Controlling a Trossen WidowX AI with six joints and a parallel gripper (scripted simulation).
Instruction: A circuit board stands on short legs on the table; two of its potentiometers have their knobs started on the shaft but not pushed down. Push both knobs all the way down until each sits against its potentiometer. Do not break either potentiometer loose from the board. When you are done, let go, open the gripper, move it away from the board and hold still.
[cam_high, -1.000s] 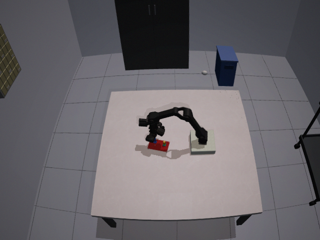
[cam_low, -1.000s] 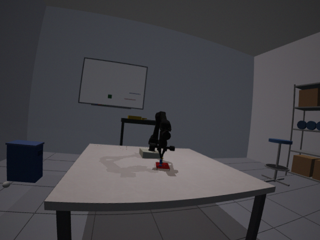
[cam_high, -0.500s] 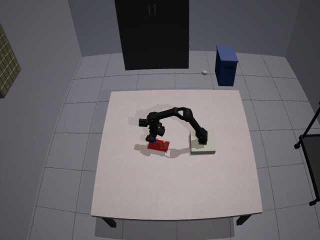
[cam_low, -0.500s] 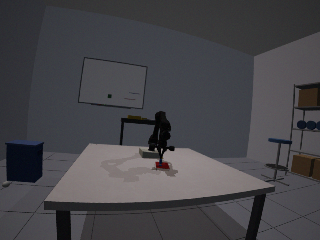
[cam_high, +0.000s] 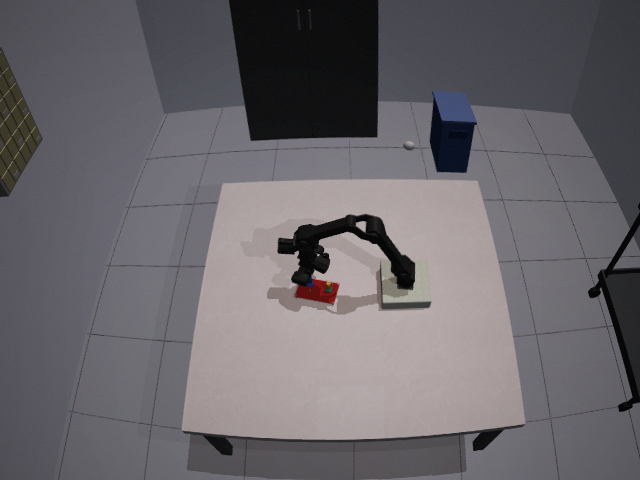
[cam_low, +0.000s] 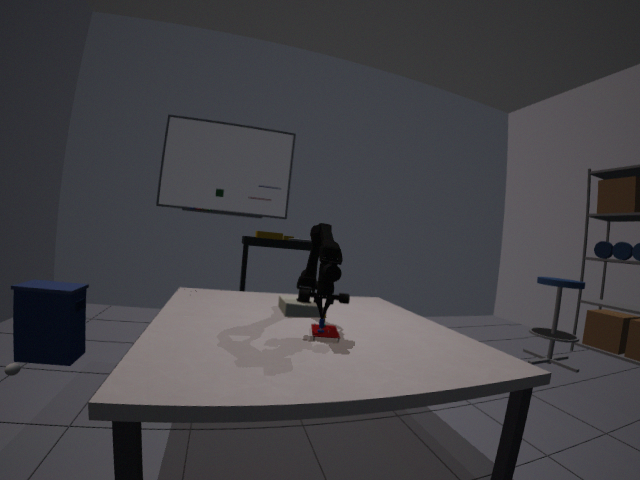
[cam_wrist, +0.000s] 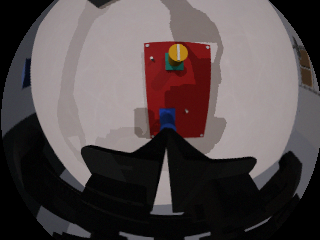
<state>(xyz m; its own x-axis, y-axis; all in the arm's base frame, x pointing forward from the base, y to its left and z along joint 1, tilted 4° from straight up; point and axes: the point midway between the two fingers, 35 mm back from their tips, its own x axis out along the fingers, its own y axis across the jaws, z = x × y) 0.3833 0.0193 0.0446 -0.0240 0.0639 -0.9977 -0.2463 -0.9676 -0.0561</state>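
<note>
My gripper tip is 2 cm above the blue knob. The rest, counted from my gripper tip: yellow knob (8 cm behind, 2 cm to the left, 2 cm below).
</note>
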